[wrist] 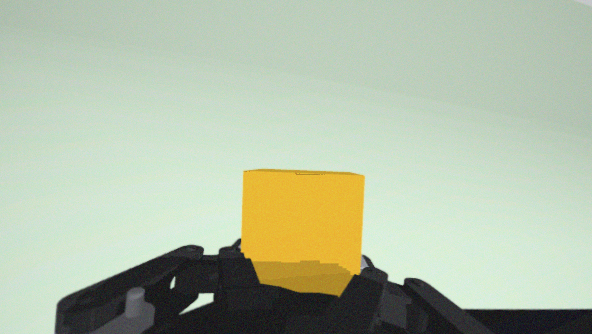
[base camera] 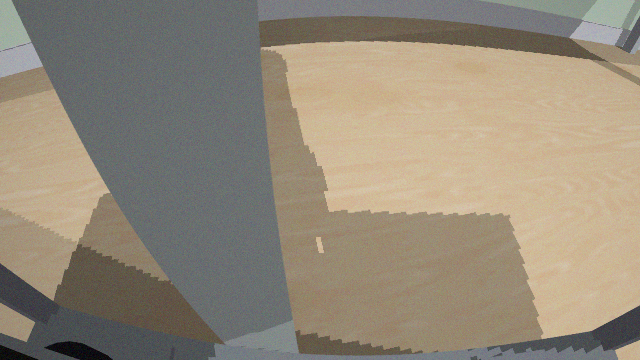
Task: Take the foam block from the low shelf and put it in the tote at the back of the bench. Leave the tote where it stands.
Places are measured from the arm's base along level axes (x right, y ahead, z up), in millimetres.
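Pixels of known places: gripper, between the fingertips: (wrist: 302, 252).
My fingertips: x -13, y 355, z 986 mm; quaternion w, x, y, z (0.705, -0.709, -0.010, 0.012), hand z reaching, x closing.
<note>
Behind a point stands the place of what it marks.
The yellow foam block (wrist: 302, 220) @[z 1019, x -14, y 309 mm] is held upright between the fingers of my gripper (wrist: 302, 252) @[z 986, x -13, y 355 mm] in the wrist view. The gripper is shut on it, with one black finger on each side of its lower part. A pale green wall shows behind and above the block. A dark strip of the bench (wrist: 540, 322) @[z 518, x 1015, y 1217 mm] shows at the lower right, beyond the right finger. The tote and the low shelf do not show in either view.
In the base camera view a wide grey upright (base camera: 175, 150) @[z -109, x -47, y 157 mm] stands close in front, left of the middle. Wood floor (base camera: 440, 130) @[z -397, x 184, y 542 mm] with broad shadows lies around it. A wall with a grey skirting (base camera: 400, 15) @[z -389, x 204, y 1128 mm] runs across the back. A dark post (base camera: 627, 40) @[z -354, x 1449, y 1416 mm] shows at the far right.
</note>
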